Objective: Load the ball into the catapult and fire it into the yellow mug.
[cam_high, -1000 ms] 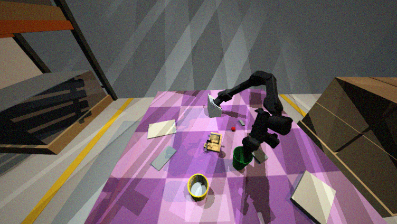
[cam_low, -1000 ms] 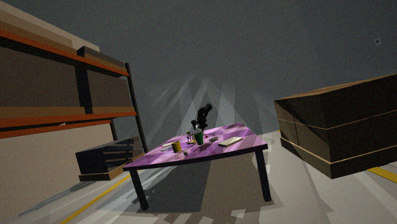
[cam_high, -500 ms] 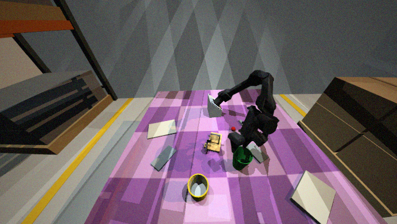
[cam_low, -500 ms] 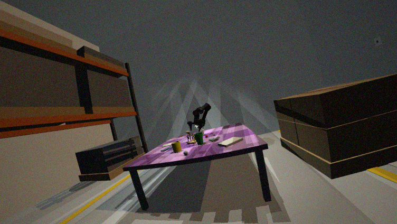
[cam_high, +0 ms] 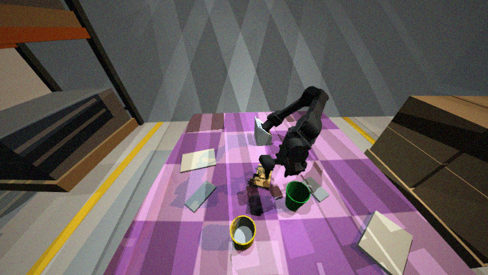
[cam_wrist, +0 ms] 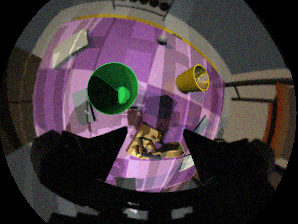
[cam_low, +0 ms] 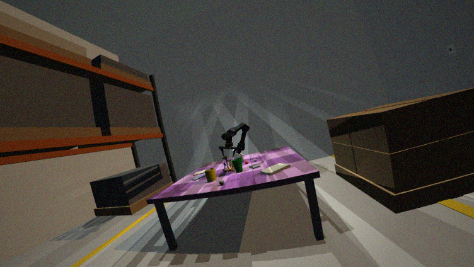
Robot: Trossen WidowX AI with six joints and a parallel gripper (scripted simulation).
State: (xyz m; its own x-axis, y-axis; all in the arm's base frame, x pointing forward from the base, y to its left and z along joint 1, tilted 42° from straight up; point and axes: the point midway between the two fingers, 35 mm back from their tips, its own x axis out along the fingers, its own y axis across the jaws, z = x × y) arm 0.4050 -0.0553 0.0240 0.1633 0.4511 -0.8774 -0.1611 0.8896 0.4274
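The wooden catapult lies 9 cm behind my gripper tip, 5 cm to the right of it and 7 cm below it. Also, from my gripper tip: yellow mug (16 cm ahead, 15 cm to the right, 12 cm below); then red ball (20 cm behind, 13 cm to the left, 13 cm below); then green mug (5 cm ahead, 8 cm to the left, 12 cm below).
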